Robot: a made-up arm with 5 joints.
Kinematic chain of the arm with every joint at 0, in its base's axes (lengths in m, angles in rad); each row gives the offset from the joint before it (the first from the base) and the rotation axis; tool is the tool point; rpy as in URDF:
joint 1: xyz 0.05 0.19 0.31 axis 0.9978 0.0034 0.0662
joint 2: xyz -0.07 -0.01 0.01 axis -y
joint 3: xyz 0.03 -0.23 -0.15 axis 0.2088 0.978 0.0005
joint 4: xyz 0 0.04 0.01 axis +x
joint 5: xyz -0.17 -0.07 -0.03 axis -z
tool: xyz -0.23 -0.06 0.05 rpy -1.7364 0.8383 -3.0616
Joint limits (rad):
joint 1: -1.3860..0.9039
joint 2: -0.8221..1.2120
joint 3: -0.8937..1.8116
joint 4: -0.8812..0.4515
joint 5: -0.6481..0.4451
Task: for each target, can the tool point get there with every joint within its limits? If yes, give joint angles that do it. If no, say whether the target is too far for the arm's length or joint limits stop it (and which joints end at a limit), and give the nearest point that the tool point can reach.
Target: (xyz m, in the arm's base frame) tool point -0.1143 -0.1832 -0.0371
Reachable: yes | joints -0.3181 0.6452 -0.5158 -0.2001 0.3484
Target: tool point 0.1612 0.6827 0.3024
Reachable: no: joint limits stop it (at a limit: joint 1, joint 2, joint 4, joint 5) | nearest point 0.0008 0.4208 0.5965 | short by 0.425 m
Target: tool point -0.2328 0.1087 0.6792
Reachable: yes | joints -0.7096 -0.3763 0.7149 0.0322 0.1716
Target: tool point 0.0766 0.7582 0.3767
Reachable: no: joint limits stop it (at a limit: joint 1, joint 2, joint 4, joint 5) | nearest point -0.0466 0.4360 0.5872 | short by 0.404 m
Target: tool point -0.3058 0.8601 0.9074
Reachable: no: too far | nearest point -0.2063 0.4220 0.6696 | short by 0.508 m
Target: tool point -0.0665 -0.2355 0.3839
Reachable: yes | joints 0.4527 0.0884 1.2563 -0.5676 0.1235
